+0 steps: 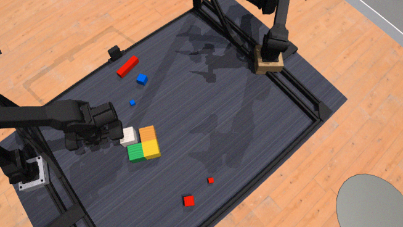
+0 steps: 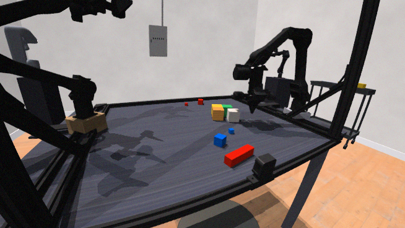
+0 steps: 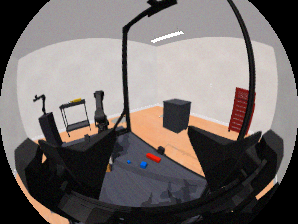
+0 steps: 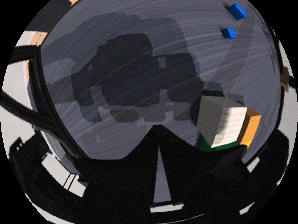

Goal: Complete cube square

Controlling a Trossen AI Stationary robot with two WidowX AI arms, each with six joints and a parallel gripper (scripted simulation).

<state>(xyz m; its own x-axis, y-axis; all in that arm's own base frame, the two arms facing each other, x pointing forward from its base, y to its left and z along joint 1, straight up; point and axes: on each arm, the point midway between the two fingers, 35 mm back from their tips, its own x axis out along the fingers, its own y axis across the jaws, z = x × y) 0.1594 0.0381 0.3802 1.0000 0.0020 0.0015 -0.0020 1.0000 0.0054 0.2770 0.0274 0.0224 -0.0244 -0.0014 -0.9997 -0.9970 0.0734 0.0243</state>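
Now: the white cube 90 mm to the left of my right hand, 50 mm below it and 20 mm ahead of it. From my right hand the other things lie so: green cube 90 mm to the left, 90 mm ahead, 50 mm below; then orange cube 150 mm to the left, 50 mm below, 50 mm ahead; then yellow cube 140 mm to the left, 100 mm ahead, 50 mm below.
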